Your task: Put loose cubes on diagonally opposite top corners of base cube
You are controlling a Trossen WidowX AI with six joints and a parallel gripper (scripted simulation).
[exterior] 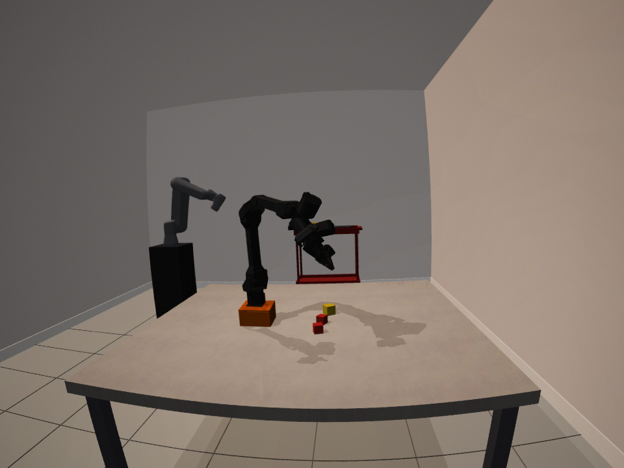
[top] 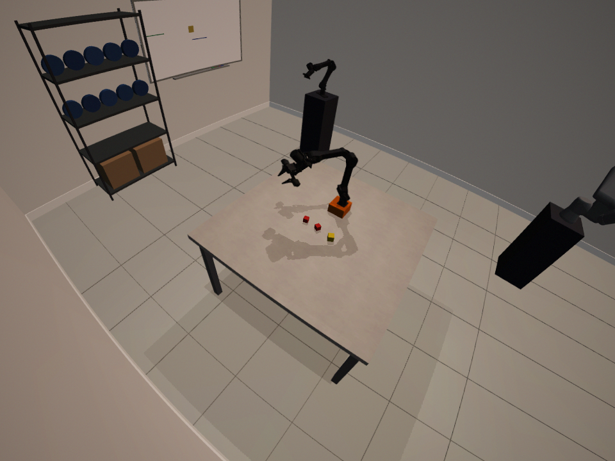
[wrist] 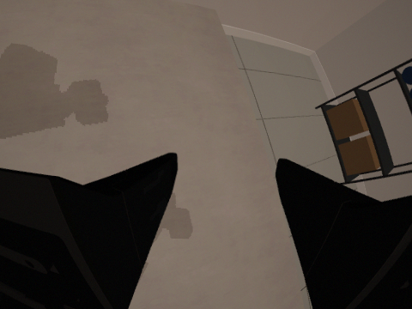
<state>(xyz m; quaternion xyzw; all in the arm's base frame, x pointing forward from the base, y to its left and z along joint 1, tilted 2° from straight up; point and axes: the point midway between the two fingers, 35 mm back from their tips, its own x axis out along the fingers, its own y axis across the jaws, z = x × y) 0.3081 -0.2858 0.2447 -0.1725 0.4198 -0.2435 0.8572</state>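
Now: the yellow base cube 410 mm to the left of my gripper tip, 260 mm below it and 40 mm behind it.
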